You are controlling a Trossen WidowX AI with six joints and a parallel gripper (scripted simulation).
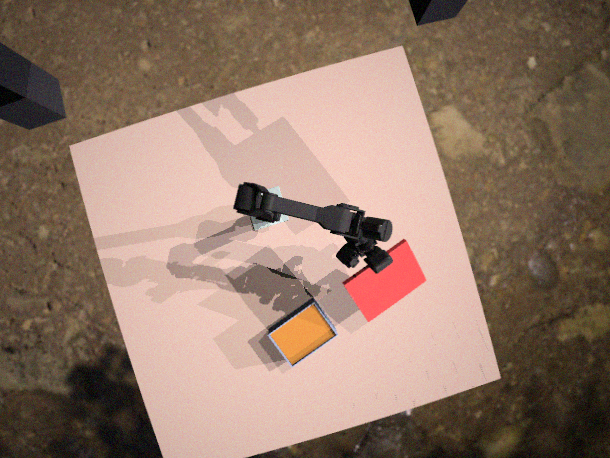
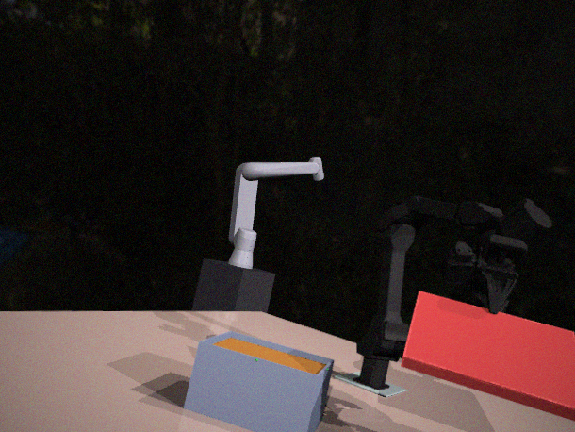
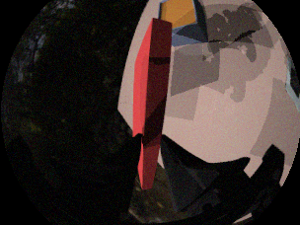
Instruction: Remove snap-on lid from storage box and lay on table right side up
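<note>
My gripper tip is now 70 mm short of the red lid, 20 mm to the right of it and 30 mm above it. The rest, counted from my gripper tip: storage box 180 mm ahead, 280 mm to the right, 180 mm below.
</note>
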